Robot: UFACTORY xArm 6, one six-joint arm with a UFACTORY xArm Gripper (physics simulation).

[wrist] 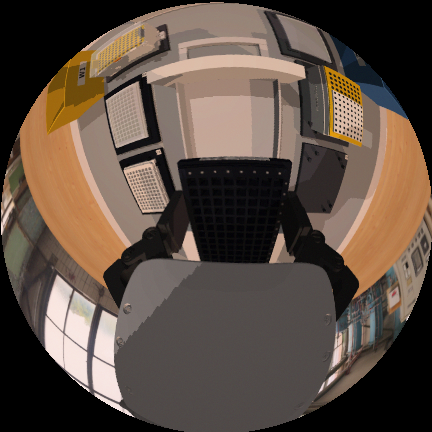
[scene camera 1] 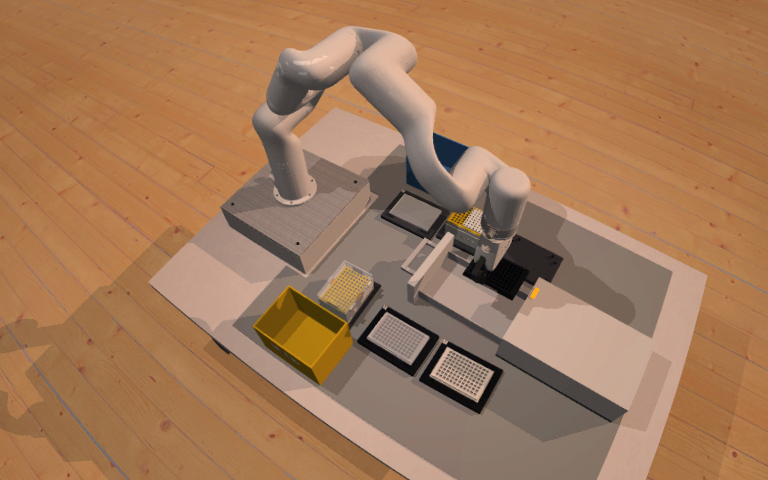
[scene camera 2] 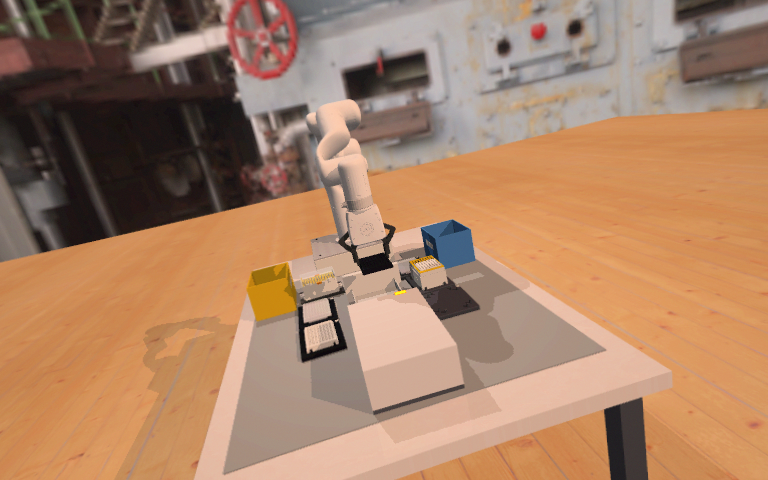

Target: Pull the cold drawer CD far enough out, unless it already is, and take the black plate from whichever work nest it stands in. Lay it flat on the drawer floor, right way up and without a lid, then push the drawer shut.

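Frame: origin at the arm's base, x left, y up, z ahead, level; centimetres.
Seen in the pictures: gripper, fingertip midpoint: [wrist: 234, 203] [scene camera 1: 486, 267] [scene camera 2: 372, 260]; arm's base, link origin: [scene camera 1: 295, 190].
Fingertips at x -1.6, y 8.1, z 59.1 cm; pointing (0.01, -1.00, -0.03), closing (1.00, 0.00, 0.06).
Note:
Offsets run from my fingertips to a thing's top centre. "pt": to the spot under its first point.
My gripper [scene camera 1: 490, 271] [scene camera 2: 373, 259] [wrist: 234, 203] is shut on the black plate @(dy +1.1, dx -0.2, dz +2.6 cm) [scene camera 1: 509, 278] [scene camera 2: 376, 264] [wrist: 235, 200], gripping its two long sides. The plate is level, wells up, with no lid on it. It hangs above the rear part of the open drawer, near the cabinet, and looks lined up with the drawer's width in the wrist view. The drawer CD @(pt dy -8.4, dx -1.7, dz -13.3 cm) [scene camera 1: 430, 267] [wrist: 225, 69] is pulled out of its pale cabinet [scene camera 1: 577, 333] [scene camera 2: 407, 339]. The visible drawer floor @(dy -15.2, dx -0.7, dz +1.4 cm) [scene camera 1: 461, 291] [wrist: 225, 120] is bare; the part under the plate is hidden.
A dark work nest @(dy -14.8, dx +18.3, dz +7.1 cm) [scene camera 1: 540, 259] [scene camera 2: 453, 301] [wrist: 320, 180] and a yellow-white tip box @(dy -9.3, dx +18.5, dz -10.8 cm) [scene camera 1: 465, 221] [scene camera 2: 428, 272] [wrist: 346, 110] stand along one drawer side. Two pale plates @(dy -14.3, dx -19.4, dz -12.1 cm) [scene camera 1: 398, 337] @(dy -14.4, dx -20.0, dz +5.7 cm) [scene camera 1: 462, 373] in nests, a clear-covered yellow rack @(dy -9.2, dx -16.2, dz -29.3 cm) [scene camera 1: 346, 287] and a yellow bin @(dy -5.0, dx -32.1, dz -30.3 cm) [scene camera 1: 305, 333] are opposite. A blue bin @(dy -5.0, dx +32.8, dz -27.6 cm) [scene camera 2: 448, 243] stands behind.

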